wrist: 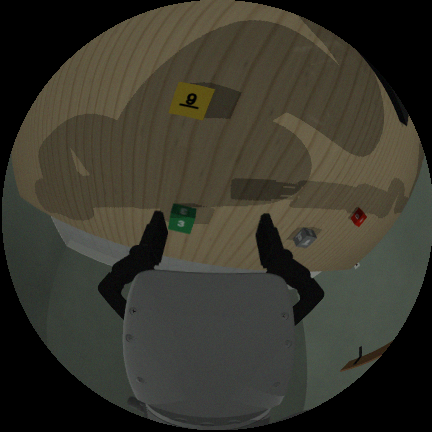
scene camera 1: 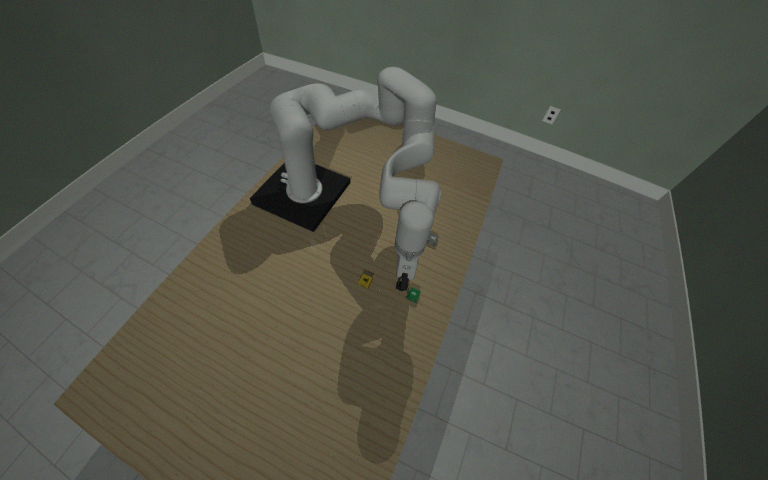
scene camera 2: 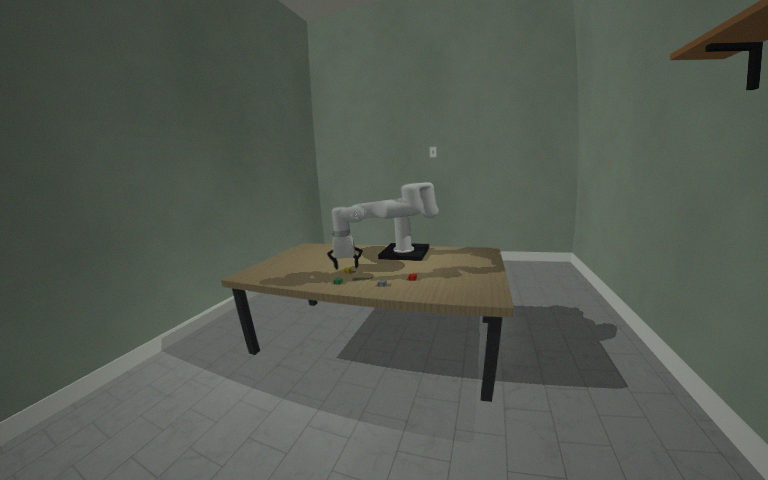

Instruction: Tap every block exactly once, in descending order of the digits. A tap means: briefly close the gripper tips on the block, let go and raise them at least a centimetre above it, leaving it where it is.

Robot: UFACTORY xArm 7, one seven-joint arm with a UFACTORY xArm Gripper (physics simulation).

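My gripper point(scene camera 1: 402, 283) point(scene camera 2: 346, 267) point(wrist: 211, 222) is open and empty, raised above the table. The green block point(scene camera 1: 414, 294) point(scene camera 2: 338, 280) point(wrist: 181, 224) shows a 3; in the wrist view it appears between the fingertips, nearer the left one. The yellow block point(scene camera 1: 365, 280) point(scene camera 2: 347, 270) point(wrist: 180, 107) shows an underlined 9 and lies farther up in the wrist view. The grey block point(scene camera 1: 432, 238) point(scene camera 2: 382, 283) point(wrist: 304, 237) lies right of the right finger there; its digit is too small to read surely. The red block point(scene camera 2: 412, 277) point(wrist: 358, 217) lies farther right; it does not show in scene camera 1.
The blocks rest on the wooden table point(scene camera 1: 226, 339) point(scene camera 2: 453, 294). The arm stands on a black base plate point(scene camera 1: 271, 198) point(scene camera 2: 390, 253) at the table's far part. The green and grey blocks lie near a long table edge. Arm shadows cross the table.
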